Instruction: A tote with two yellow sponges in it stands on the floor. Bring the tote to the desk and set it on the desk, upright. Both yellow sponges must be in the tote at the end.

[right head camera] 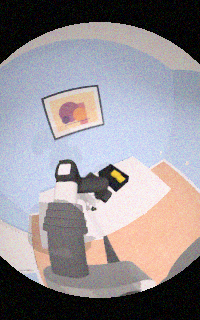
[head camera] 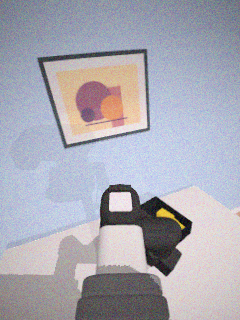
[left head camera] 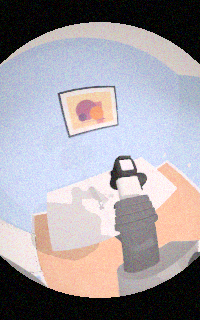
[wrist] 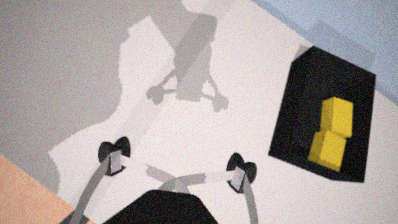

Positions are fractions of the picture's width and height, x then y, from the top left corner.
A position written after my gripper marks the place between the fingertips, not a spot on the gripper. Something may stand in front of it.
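Observation:
My gripper (wrist: 0.45, 0.70) is in sight, and so is a black tote (wrist: 0.80, 0.34). I can see a white desk (head camera: 0.83, 0.87), which appears again in the right head camera view (right head camera: 0.72, 0.59), in the left head camera view (left head camera: 0.40, 0.67) and in the wrist view (wrist: 0.47, 0.41). There is a framed picture (head camera: 0.41, 0.30) too, and I find it in both the right head camera view (right head camera: 0.36, 0.35) and the left head camera view (left head camera: 0.42, 0.34).

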